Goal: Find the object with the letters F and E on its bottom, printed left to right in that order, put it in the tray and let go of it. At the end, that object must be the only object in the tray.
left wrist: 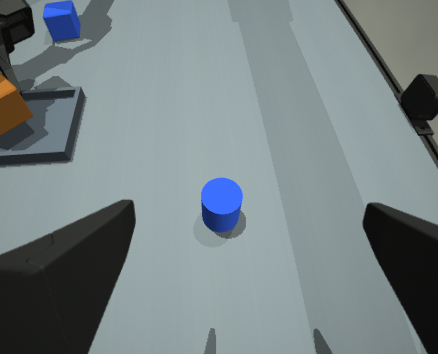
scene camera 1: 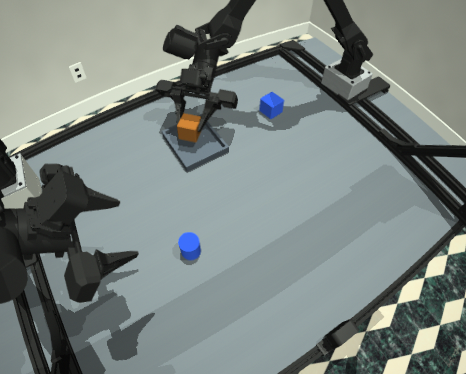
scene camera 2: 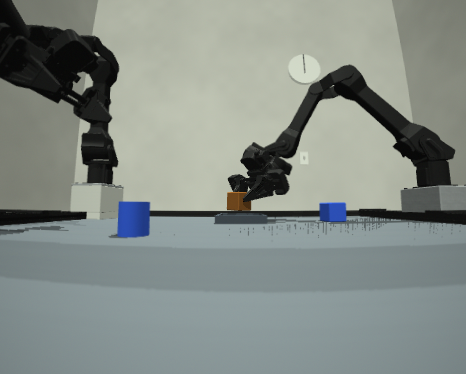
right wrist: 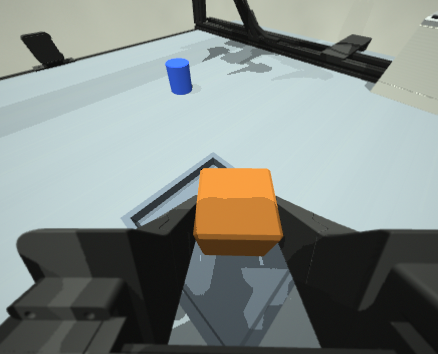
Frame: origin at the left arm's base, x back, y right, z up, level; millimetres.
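Seen in the pictures: left gripper, fingertip midpoint: [left wrist: 250,212] [scene camera 1: 127,227] [scene camera 2: 88,107]; right gripper, fingertip midpoint: [left wrist: 1,105] [scene camera 1: 188,129] [scene camera 2: 236,200] [right wrist: 234,201]; left arm's base, origin of the base link: [scene camera 1: 1,177] [scene camera 2: 99,185]; right arm's base, origin of the base link: [scene camera 1: 349,69] [scene camera 2: 434,187].
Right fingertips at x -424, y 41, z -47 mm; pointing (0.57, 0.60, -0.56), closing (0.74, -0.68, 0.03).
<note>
Offsets run from my right fingertips to a thing's top centre. Level surfaces: height alone.
An orange cube @[dx -5, dy -6, dz +21 mm] [scene camera 1: 189,129] [scene camera 2: 238,201] [left wrist: 11,106] [right wrist: 238,212] is between the fingers of my right gripper [scene camera 1: 192,124] [right wrist: 234,201], which is shut on it. The cube hangs a little above the grey square tray @[dx -10, dy +2, dz -34 mm] [scene camera 1: 202,152] [scene camera 2: 241,219] [left wrist: 60,122] [right wrist: 170,194], over its back part in scene camera 1. No letters show on its visible faces; its bottom is hidden. A blue cylinder @[dx +116, dy +249, dz -8 mm] [scene camera 1: 189,246] [scene camera 2: 134,219] [left wrist: 221,205] [right wrist: 179,76] stands upright on the table. A blue cube @[dx -234, dy -5, dz -7 mm] [scene camera 1: 271,105] [scene camera 2: 332,212] [left wrist: 62,21] sits on the table. My left gripper [scene camera 1: 128,229] [left wrist: 250,212] is open and empty, above the table.
In scene camera 1, the blue cube lies right of the tray and the blue cylinder lies below it. A dark frame [scene camera 1: 90,122] runs along the edges of the table @[dz -52 mm] [scene camera 1: 280,200]. The right arm's base [scene camera 1: 345,80] [scene camera 2: 432,199] stands at the right.
</note>
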